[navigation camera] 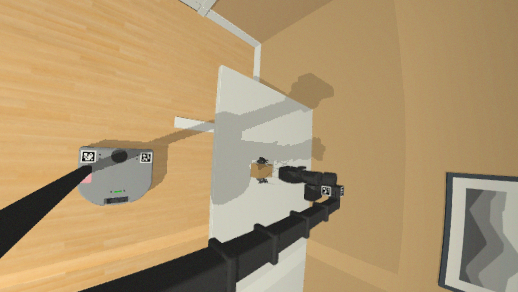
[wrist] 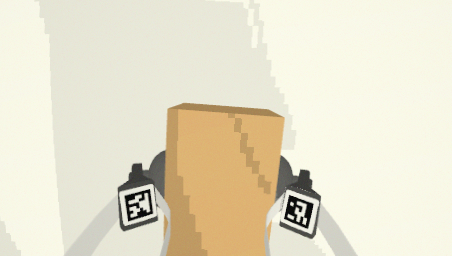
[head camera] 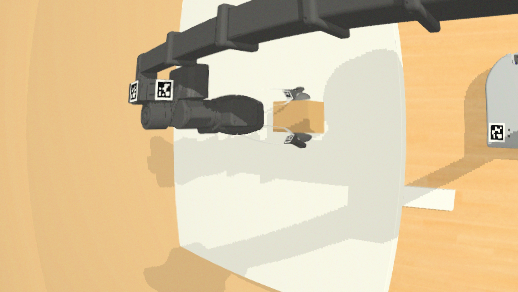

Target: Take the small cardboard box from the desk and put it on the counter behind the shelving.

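Seen in the pictures: gripper, fingertip midpoint: [navigation camera: 257,169] [wrist: 221,171]; robot's base, origin of the base link: [navigation camera: 119,155].
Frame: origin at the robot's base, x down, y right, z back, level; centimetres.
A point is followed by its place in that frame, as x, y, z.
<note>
The small cardboard box [head camera: 286,112] {-77.2, 51.7, 3.0} [navigation camera: 255,170] {-75.3, 46.3, 2.0} [wrist: 220,145] {-77.2, 53.7, 2.2} is a plain light-brown block on the white desk [head camera: 300,225] {-72.0, 52.2, -20.3} [navigation camera: 280,132] {-72.0, 67.1, -17.3} [wrist: 375,75] {-72.0, 58.2, 13.1}. My gripper [head camera: 300,117] {-72.3, 50.5, 2.3} [navigation camera: 262,170] {-72.3, 50.5, 2.3} [wrist: 221,171] {-72.3, 50.5, 2.3} is low over the desk and shut on the box, one dark fingertip against each long side. In the wrist view the box partly covers both fingertip pads, and its near end runs out of the picture. No gap shows beneath the box. The counter and the shelving do not show in these views.
My base [head camera: 502,105] {-16.0, 10.7, 8.9} [navigation camera: 117,175] {-16.0, -0.4, 10.1} stands on the wooden floor beside the desk. The dark arm [head camera: 270,25] {-107.9, 25.2, 8.8} [navigation camera: 250,245] {-107.3, 15.5, 8.4} reaches across the desk. A white strip [head camera: 430,199] [navigation camera: 190,123] sticks out from under the desk. A tan wall [head camera: 90,150] {-102.1, 109.1, -5.5} [navigation camera: 370,130] {-108.5, 109.2, -21.8} stands behind it.
</note>
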